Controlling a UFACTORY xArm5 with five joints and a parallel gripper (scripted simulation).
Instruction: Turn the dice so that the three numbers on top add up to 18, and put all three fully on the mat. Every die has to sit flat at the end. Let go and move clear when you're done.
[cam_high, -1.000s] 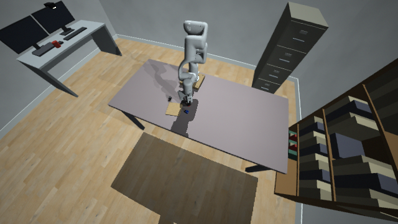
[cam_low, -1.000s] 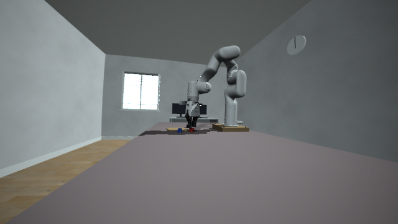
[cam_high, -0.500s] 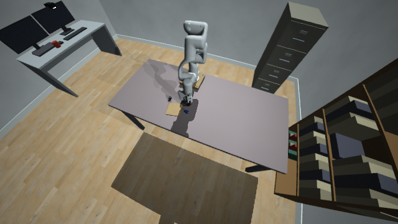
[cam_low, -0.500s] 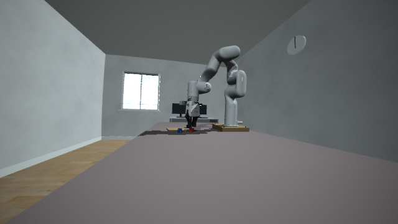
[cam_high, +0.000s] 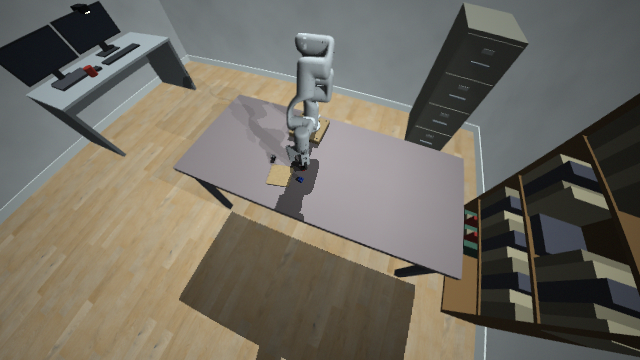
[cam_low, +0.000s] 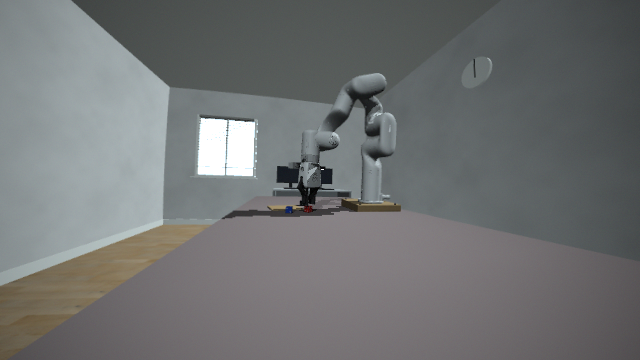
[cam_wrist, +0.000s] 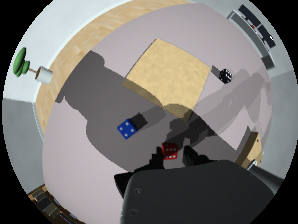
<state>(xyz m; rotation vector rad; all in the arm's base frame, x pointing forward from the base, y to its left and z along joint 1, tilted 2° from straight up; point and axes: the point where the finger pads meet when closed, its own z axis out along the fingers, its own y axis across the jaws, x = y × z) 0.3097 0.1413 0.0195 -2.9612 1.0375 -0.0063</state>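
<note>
Now: hand 40 mm above the red die. Round my hand: tan mat: 110 mm ahead, 100 mm to the right, 50 mm below; then black die: 30 mm ahead, 210 mm to the right, 40 mm below; then blue die: 80 mm ahead, 30 mm to the left, 40 mm below.
</note>
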